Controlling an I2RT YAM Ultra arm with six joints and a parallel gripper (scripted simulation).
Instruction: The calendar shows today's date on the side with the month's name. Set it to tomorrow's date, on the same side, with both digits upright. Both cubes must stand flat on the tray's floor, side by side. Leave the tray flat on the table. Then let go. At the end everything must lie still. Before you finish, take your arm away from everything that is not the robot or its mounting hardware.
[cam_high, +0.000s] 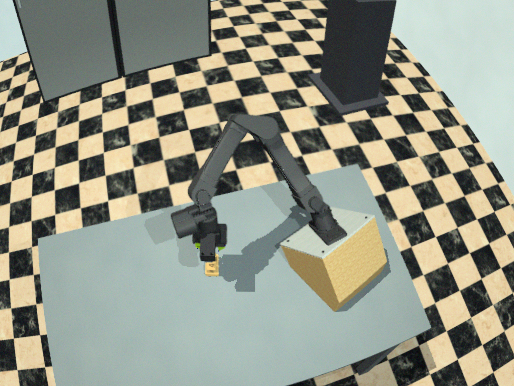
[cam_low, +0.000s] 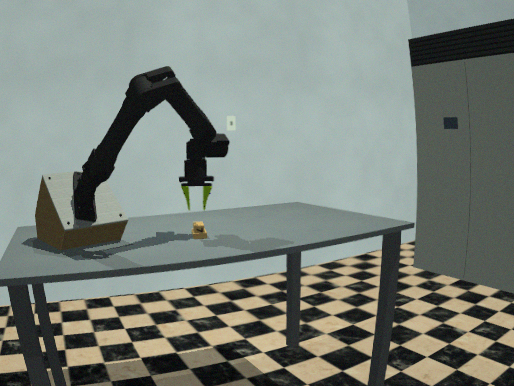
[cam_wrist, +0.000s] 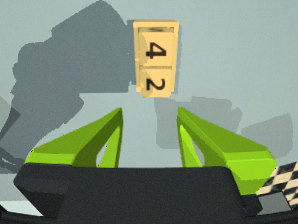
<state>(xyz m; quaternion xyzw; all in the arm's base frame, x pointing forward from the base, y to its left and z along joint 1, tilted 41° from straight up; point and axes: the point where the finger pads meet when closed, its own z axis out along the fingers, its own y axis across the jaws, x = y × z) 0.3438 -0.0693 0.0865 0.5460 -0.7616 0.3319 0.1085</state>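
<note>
The tan tray is 1 cm ahead of my hand, 2 cm to the left of it and 8 cm below it.
</note>
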